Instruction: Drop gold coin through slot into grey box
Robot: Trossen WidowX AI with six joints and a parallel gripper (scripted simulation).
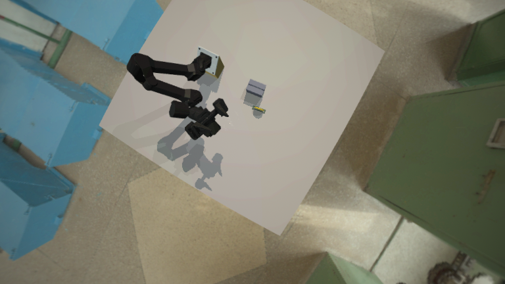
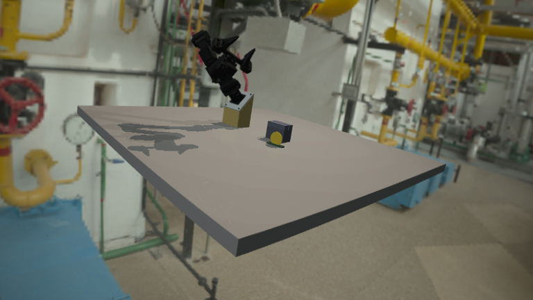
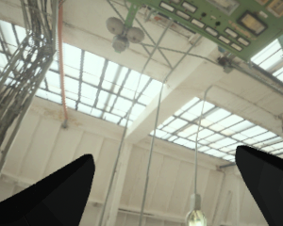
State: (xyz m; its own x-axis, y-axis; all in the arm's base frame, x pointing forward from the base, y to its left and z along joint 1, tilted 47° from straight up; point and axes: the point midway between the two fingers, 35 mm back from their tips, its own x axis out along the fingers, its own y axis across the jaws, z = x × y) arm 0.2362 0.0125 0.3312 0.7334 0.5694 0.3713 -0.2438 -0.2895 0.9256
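Right now the gold coin is 360 mm below my gripper tip, 150 mm to the left of it and 90 mm ahead of it.
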